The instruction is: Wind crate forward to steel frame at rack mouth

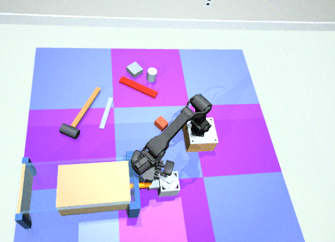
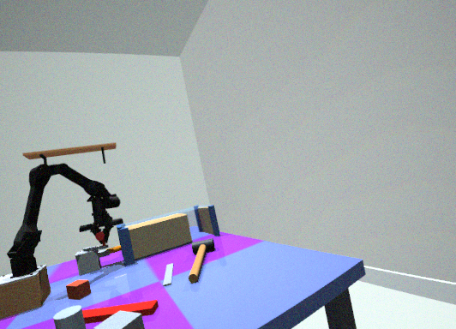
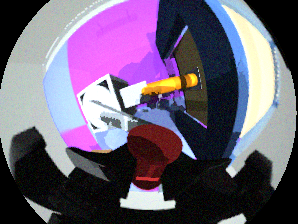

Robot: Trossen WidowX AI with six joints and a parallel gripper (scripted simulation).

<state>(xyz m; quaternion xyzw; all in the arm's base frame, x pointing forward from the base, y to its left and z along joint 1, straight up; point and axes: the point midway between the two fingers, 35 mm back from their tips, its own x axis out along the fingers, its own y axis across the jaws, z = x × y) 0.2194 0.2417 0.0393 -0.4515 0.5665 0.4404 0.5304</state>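
The winch lies 110 mm behind my gripper tip, 80 mm below it and 30 mm to the left of it. Also, from my gripper tip: winch handle 30 mm behind, 10 mm to the left, 10 mm below; grey strip 330 mm to the right, 270 mm ahead, 110 mm below; red knob 20 mm above.
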